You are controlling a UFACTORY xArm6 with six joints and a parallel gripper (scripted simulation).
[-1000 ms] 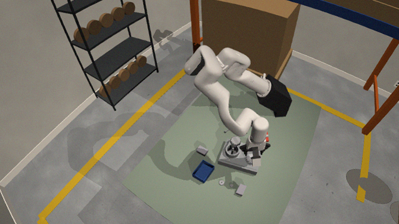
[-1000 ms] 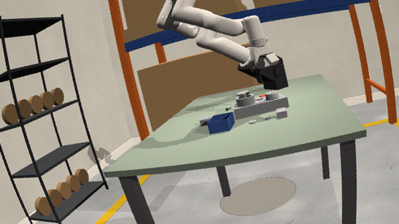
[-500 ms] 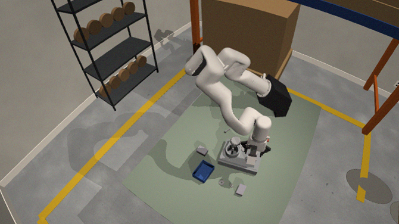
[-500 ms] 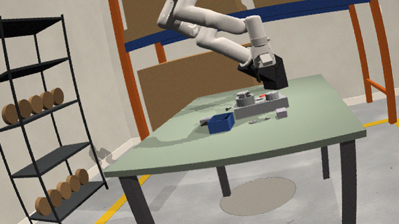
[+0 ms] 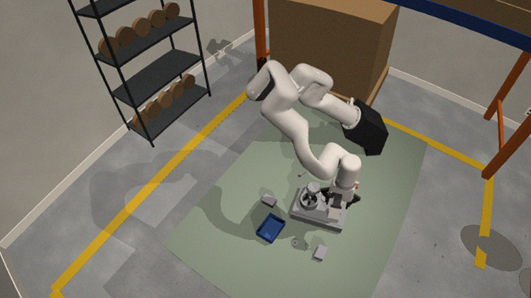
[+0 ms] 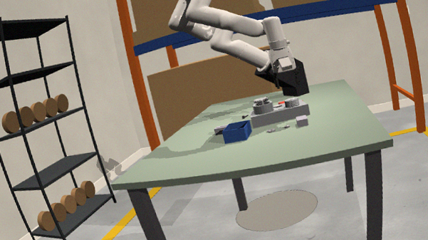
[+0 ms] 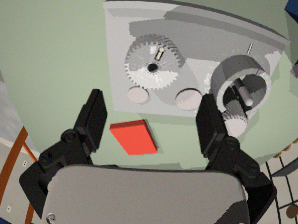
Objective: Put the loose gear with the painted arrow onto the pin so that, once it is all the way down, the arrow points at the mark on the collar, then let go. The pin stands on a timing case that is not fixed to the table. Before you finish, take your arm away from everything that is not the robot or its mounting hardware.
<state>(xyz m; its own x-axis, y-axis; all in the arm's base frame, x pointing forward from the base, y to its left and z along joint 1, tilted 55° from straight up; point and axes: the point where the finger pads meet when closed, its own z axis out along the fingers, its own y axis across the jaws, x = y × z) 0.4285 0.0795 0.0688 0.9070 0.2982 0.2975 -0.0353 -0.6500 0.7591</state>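
The grey toothed gear is 80 mm below my hand. Round my hand: red block: 230 mm behind, 120 mm below, 40 mm to the left; blue tray: 250 mm to the right, 130 mm ahead, 120 mm below; disc: 170 mm ahead, 130 mm below, 80 mm to the right.
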